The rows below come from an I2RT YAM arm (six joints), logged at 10 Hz.
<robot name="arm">
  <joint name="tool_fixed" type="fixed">
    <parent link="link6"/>
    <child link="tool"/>
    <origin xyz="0 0 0" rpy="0 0 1.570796"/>
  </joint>
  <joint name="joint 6" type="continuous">
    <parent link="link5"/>
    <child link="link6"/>
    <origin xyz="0.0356 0 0.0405" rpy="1.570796 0 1.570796"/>
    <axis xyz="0 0 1"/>
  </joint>
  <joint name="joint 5" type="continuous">
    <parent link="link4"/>
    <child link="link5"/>
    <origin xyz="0.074 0.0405 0.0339" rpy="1.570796 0 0"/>
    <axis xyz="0 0 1"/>
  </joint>
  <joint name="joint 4" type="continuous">
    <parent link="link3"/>
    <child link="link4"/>
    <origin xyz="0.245 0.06 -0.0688"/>
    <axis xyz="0 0 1"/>
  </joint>
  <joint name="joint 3" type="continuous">
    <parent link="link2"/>
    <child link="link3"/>
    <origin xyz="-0.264 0 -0.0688" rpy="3.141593 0 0"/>
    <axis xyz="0 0 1"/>
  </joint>
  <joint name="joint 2" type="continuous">
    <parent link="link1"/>
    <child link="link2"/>
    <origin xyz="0.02 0.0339 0.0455" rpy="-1.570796 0 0"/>
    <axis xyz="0 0 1"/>
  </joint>
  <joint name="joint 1" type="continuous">
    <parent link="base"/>
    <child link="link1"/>
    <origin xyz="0 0 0.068"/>
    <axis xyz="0 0 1"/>
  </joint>
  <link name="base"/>
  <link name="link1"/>
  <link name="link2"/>
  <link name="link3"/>
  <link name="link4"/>
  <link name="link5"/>
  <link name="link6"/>
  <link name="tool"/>
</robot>
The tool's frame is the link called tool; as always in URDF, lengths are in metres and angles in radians. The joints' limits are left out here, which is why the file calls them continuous.
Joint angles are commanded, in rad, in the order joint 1, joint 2, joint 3, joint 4, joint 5, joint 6. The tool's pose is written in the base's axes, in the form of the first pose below.
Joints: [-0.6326 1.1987 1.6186 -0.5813 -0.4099 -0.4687]
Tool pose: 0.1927, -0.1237, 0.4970, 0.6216, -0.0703, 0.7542, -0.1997
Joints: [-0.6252 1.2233 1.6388 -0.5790 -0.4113 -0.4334]
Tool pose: 0.1991, -0.1261, 0.4982, 0.6253, -0.0600, 0.7556, -0.1854
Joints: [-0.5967 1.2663 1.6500 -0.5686 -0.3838 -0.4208]
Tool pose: 0.2149, -0.1299, 0.4930, 0.6191, -0.0550, 0.7630, -0.1773
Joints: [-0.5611 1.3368 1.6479 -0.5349 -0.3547 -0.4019]
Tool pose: 0.2423, -0.1377, 0.4786, 0.6080, -0.0485, 0.7757, -0.1621
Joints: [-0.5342 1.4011 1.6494 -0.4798 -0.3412 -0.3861]
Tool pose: 0.2667, -0.1439, 0.4674, 0.6072, -0.0479, 0.7783, -0.1524
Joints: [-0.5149 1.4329 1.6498 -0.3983 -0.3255 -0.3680]
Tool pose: 0.2807, -0.1457, 0.4669, 0.6243, -0.0478, 0.7637, -0.1573
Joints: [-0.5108 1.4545 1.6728 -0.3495 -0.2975 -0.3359]
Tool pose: 0.2866, -0.1486, 0.4732, 0.6402, -0.0324, 0.7493, -0.1662
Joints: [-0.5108 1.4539 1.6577 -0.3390 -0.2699 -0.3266]
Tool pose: 0.2876, -0.1503, 0.4694, 0.6367, -0.0195, 0.7514, -0.1724
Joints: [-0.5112 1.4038 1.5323 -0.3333 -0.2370 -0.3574]
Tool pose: 0.2812, -0.1482, 0.4426, 0.6071, -0.0152, 0.7737, -0.1805
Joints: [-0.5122 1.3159 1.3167 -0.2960 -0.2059 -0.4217]
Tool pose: 0.2673, -0.1419, 0.3975, 0.5660, -0.0250, 0.8011, -0.1929
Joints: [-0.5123 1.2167 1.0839 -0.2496 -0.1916 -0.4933]
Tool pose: 0.2477, -0.1315, 0.3475, 0.5265, -0.0457, 0.8253, -0.1991
